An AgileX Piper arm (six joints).
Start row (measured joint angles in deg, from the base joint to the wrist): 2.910 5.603 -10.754 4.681 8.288 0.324
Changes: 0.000 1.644 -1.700 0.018 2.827 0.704; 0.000 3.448 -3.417 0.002 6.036 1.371; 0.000 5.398 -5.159 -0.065 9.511 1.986; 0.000 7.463 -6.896 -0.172 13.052 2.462; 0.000 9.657 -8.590 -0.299 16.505 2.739; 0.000 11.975 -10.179 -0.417 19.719 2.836; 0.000 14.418 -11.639 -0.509 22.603 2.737; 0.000 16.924 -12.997 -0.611 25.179 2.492; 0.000 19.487 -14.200 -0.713 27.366 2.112; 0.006 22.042 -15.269 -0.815 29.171 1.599; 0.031 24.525 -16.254 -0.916 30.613 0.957; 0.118 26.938 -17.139 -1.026 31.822 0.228; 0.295 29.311 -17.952 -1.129 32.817 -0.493; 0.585 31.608 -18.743 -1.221 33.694 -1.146; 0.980 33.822 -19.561 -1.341 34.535 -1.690; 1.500 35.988 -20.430 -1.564 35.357 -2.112; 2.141 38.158 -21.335 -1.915 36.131 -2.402; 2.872 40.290 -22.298 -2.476 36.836 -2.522
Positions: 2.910 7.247 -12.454 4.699 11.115 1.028; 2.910 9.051 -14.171 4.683 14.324 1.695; 2.910 11.001 -15.913 4.616 17.799 2.310; 2.910 13.066 -17.650 4.509 21.340 2.786; 2.910 15.260 -19.344 4.382 24.793 3.063; 2.910 17.578 -20.933 4.264 28.007 3.160; 2.910 20.021 -22.393 4.172 30.891 3.061; 2.910 22.527 -23.751 4.070 33.467 2.816; 2.910 25.090 -24.954 3.968 35.654 2.436; 2.916 27.645 -26.023 3.866 37.459 1.923; 2.941 30.128 -27.008 3.765 38.901 1.281; 3.028 32.541 -27.893 3.655 40.110 0.552; 3.205 34.914 -28.706 3.552 41.105 -0.169; 3.495 37.211 -29.497 3.460 41.982 -0.822; 3.890 39.425 -30.315 3.340 42.823 -1.366; 4.410 41.591 -31.184 3.117 43.645 -1.788; 5.051 43.761 -32.089 2.766 44.419 -2.078; 5.782 45.893 -33.052 2.205 45.124 -2.198
